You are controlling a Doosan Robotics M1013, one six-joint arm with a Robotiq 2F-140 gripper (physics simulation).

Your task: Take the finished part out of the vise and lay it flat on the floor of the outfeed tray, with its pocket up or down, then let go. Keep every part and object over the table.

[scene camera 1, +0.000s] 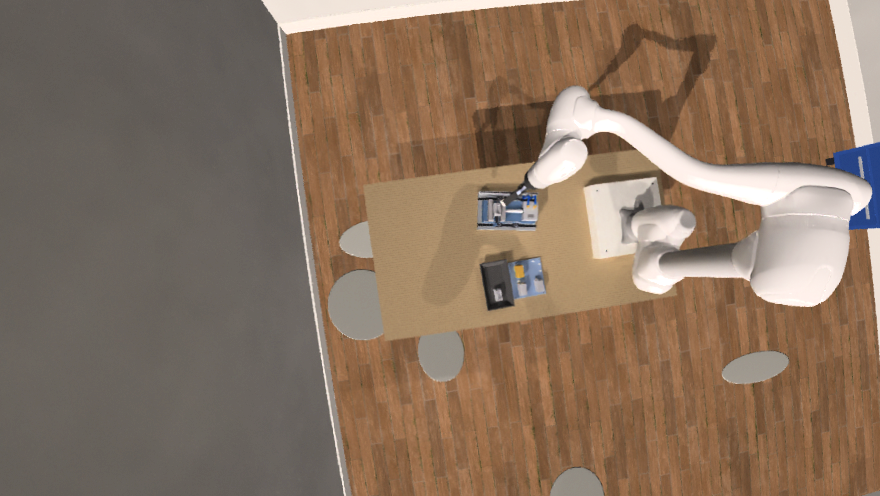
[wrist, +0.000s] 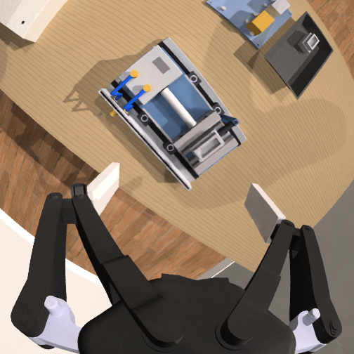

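Pixels of known places: arm's base, origin of the base link: (scene camera 1: pixel 636 226).
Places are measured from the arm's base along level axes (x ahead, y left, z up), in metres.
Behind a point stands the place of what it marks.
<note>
The finished part (scene camera 1: pixel 497 210) @(x 0.730, y -0.099, z 0.044 m) (wrist: pixel 209 146), grey with a rectangular pocket facing up, sits at the jaw end of the vise (scene camera 1: pixel 514 211) @(x 0.643, y -0.093, z 0.026 m) (wrist: pixel 178 106). The vise has a blue bed, grey rails and a pale screw. The black outfeed tray (scene camera 1: pixel 492 274) @(x 0.748, y 0.216, z -0.045 m) (wrist: pixel 295 70) stands apart from it and holds another small grey pocketed part (scene camera 1: pixel 497 294) @(x 0.730, y 0.316, z -0.025 m) (wrist: pixel 312 41). My gripper (scene camera 1: pixel 504 201) @(x 0.691, y -0.151, z 0.200 m) (wrist: pixel 185 184) is wide open and empty. In the wrist view its fingers stand below the vise in the picture, on either side of the part's line. Its height over the part is hard to tell.
A blue board (scene camera 1: pixel 534 265) @(x 0.526, y 0.180, z -0.049 m) (wrist: pixel 234 15) with a yellow block (scene camera 1: pixel 519 271) @(x 0.617, y 0.203, z -0.013 m) (wrist: pixel 260 23) and grey blocks adjoins the tray. Two blue levers (wrist: pixel 136 99) with orange knobs rise at the vise's far end from the part. The white base slab (scene camera 1: pixel 603 215) @(x 0.179, y -0.062, z 0.002 m) (wrist: pixel 30 17) carries the arm.
</note>
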